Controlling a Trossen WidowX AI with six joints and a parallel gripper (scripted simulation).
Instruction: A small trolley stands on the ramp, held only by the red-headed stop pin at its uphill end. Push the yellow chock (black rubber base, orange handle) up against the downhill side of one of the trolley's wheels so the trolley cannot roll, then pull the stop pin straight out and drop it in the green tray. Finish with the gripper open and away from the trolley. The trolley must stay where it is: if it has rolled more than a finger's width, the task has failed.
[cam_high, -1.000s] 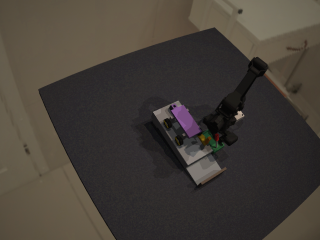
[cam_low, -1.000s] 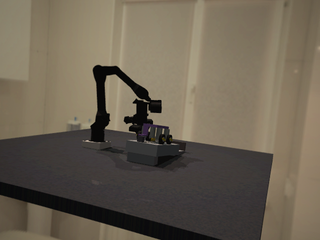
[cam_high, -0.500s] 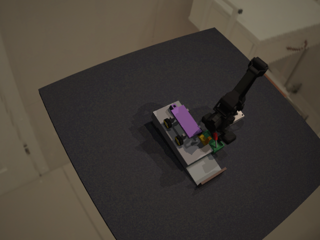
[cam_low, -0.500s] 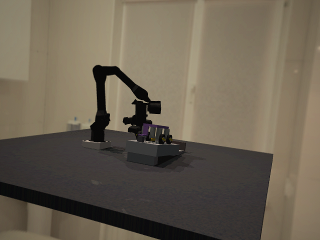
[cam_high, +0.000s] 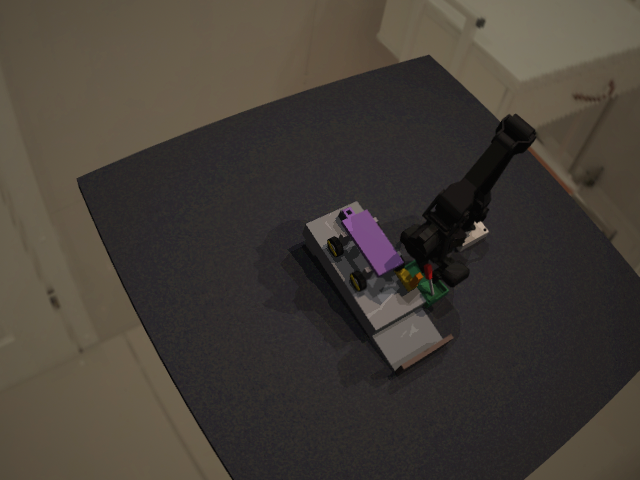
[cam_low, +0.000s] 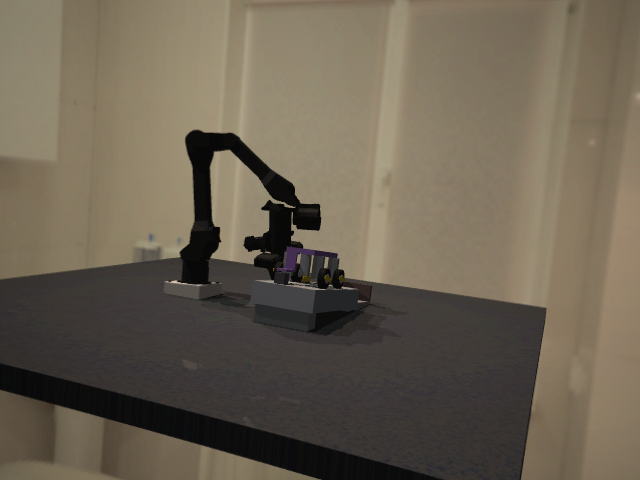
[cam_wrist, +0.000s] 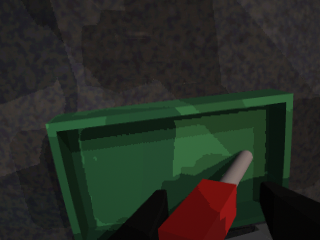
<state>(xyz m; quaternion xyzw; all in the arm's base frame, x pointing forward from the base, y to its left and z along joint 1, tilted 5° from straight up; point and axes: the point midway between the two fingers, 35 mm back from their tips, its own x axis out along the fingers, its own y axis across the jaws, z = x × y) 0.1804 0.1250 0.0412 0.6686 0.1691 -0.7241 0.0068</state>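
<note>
Right now my gripper tip is right at the red-headed stop pin. From my gripper tip the other things lie so: grey ramp 150 mm ahead, 70 mm to the right, 10 mm above; then yellow chock 70 mm ahead, 40 mm above; then green tray 50 mm below, 10 mm to the right.
</note>
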